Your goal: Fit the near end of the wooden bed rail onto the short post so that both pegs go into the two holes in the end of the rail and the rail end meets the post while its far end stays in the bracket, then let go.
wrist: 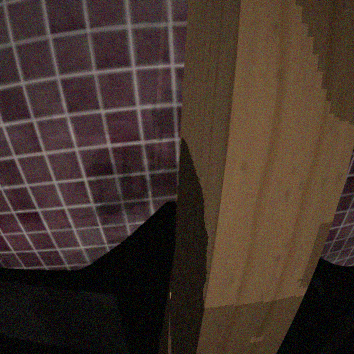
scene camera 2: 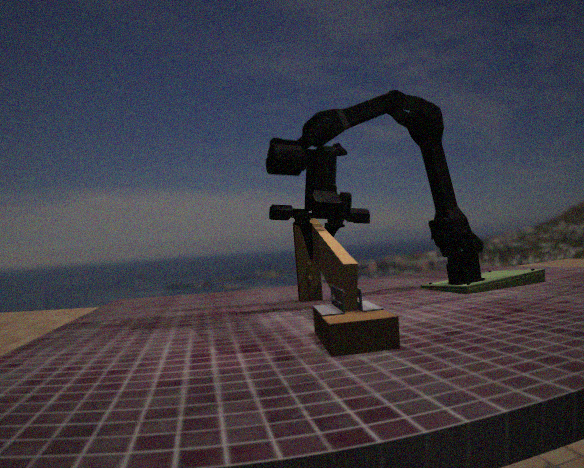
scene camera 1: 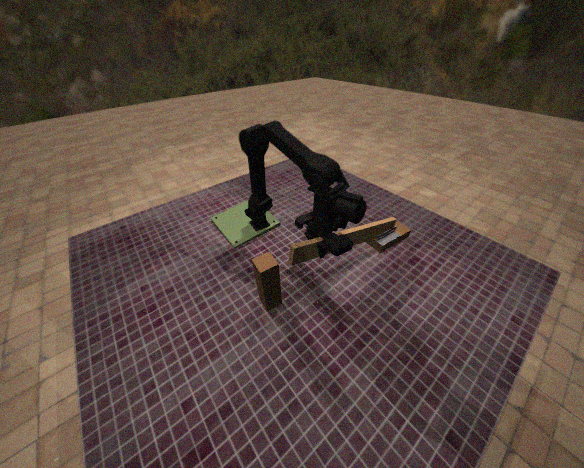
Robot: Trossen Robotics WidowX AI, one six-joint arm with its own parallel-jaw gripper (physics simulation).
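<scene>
The wooden bed rail is held off the mat. My gripper is shut on it between its middle and its near end. The near end points at the short post, with a gap between them in scene camera 1. The post stands upright. The rail's far end sits between the upright metal plates of the bracket, on a low wooden block. The pegs and the end holes cannot be made out.
The arm's base stands on a green plate, behind the post in scene camera 1. A purple tiled mat lies under everything, with tan paving around it.
</scene>
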